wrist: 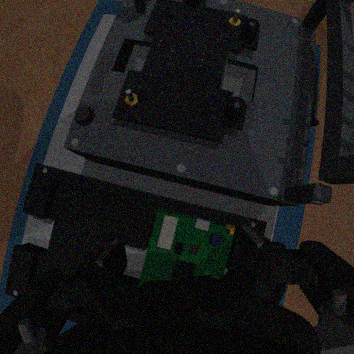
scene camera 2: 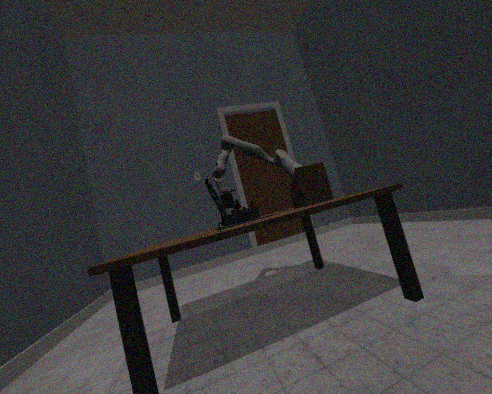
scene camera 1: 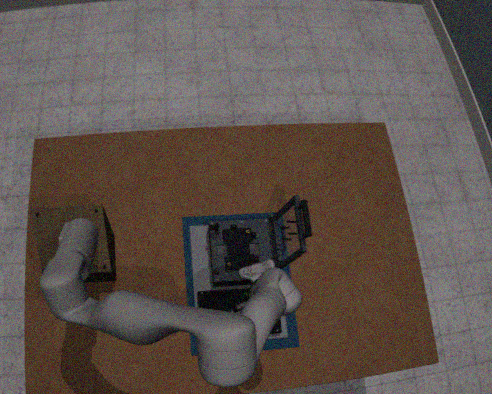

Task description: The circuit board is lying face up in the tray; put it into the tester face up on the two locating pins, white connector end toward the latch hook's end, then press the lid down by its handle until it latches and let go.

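Places are measured from the arm's base along level axes (x back, y right, z up), in centimetres.
Pixels of known places: gripper, between the fingertips: (wrist: pixel 180 245); arm's base, origin of its link: (scene camera 2: pixel 302 177) (scene camera 1: pixel 81 234).
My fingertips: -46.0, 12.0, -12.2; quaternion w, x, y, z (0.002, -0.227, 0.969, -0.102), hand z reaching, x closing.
Observation:
For each thing: its top centre in the pictures, then the offset to it from my fingertips, as dx, dy, dz. "pt": a spot on its surface instead. Level surfaces: height alone.
- green circuit board, centre of its top: (wrist: pixel 181 279) -1.2, +3.1, -2.2
- black tray, a spot on its surface: (wrist: pixel 88 211) (scene camera 1: pixel 220 301) pt +8.9, +0.6, -3.1
- blue-edged mat, height of its surface: dz -4.7
- brown table, height of its surface: dz -5.0
The green circuit board (wrist: pixel 197 246) lies face up in the black tray (wrist: pixel 88 211) (scene camera 1: pixel 221 299), with its white connector (wrist: pixel 168 232) at the left end in the wrist view. My gripper (wrist: pixel 180 245) is open, with one finger on each side of the board and nothing held. The grey tester (wrist: pixel 211 161) (scene camera 1: pixel 217 250) (scene camera 2: pixel 238 214) stands just beyond the tray. Its dark nest (wrist: pixel 182 88) is empty and shows two yellow locating pins (wrist: pixel 131 100) (wrist: pixel 234 21). The lid (wrist: pixel 337 105) (scene camera 1: pixel 295 231) stands raised at the right side. In scene camera 1 the arm's wrist (scene camera 1: pixel 273 287) hides the gripper and board.
Tester and tray sit on a blue-edged mat (scene camera 1: pixel 186 250) (wrist: pixel 53 112) on the brown table (scene camera 1: pixel 342 176) (scene camera 2: pixel 323 205). A box-like stand (scene camera 1: pixel 108 242) is at the table's left, by the arm's base. A door stands behind the table in scene camera 2.

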